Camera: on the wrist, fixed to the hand. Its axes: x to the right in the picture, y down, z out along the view.
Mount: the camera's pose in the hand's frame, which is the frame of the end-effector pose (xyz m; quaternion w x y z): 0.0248 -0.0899 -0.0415 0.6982 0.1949 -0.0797 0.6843
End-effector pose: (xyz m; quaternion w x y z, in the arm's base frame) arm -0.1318 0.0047 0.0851 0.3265 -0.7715 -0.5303 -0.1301
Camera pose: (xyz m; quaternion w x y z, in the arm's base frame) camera -0.1970 0.0164 0.1628 0.4251 -0.8483 0.1063 0.2974
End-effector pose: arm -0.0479 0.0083 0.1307 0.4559 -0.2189 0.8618 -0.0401
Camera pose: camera -0.0627 -0.0884 0.1599 0.4571 0.5225 0.7073 0.1334
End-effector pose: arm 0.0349 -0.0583 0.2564 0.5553 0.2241 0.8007 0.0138
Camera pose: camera -0.0402 -0.1204 0.2260 0.3984 0.8137 0.3641 0.2157
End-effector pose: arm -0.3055 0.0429 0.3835 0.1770 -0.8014 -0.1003 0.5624
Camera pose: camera -0.2546 0.1272 0.4103 0.1131 0.5488 -0.5739 -0.5972
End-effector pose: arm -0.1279 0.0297 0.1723 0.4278 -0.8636 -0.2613 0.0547
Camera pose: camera -0.1298 0.0573 0.2706 0.4087 -0.6940 0.3851 0.4507
